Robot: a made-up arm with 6 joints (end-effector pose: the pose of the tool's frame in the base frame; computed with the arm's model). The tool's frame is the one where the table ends. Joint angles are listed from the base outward.
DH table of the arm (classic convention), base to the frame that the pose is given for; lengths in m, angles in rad. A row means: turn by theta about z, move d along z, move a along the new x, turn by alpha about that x. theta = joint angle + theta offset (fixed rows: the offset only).
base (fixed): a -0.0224; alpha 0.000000; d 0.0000; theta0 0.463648
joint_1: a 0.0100; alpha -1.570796; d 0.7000; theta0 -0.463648
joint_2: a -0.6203; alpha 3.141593; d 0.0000; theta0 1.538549
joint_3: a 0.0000; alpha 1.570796; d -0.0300; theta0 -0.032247
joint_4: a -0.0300; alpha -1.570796; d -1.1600; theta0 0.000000
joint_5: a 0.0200; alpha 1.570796; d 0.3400; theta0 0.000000
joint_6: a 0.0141; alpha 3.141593; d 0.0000; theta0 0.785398
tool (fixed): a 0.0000; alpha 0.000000; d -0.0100; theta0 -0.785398
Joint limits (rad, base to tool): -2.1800..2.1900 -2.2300..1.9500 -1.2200..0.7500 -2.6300..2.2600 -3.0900..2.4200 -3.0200..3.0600
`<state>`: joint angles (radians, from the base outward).
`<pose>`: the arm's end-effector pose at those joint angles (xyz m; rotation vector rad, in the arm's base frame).
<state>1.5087 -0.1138 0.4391 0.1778 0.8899 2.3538</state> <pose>0.3344 0.8339 1.9887 0.1052 -0.2328 -2.5092</pose>
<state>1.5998 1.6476 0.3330 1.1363 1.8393 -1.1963</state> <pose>0.0284 1.2295 -0.4031 -1.4311 -0.2135 1.8744</pose>
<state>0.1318 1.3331 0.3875 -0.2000 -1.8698 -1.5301</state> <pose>1.2657 -0.1457 -0.0646 0.0888 -1.8863 -0.1591</pose>
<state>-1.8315 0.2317 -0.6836 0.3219 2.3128 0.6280</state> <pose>-0.5543 -0.8726 0.4601 0.3215 -0.1691 2.4718</pose>
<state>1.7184 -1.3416 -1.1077 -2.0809 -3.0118 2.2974</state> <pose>-0.2723 0.5714 0.7854 1.1802 -1.5646 1.3520</pose>
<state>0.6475 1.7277 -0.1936 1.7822 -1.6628 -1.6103</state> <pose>0.3187 0.4228 -0.5474 1.7920 -0.3545 1.6282</pose>
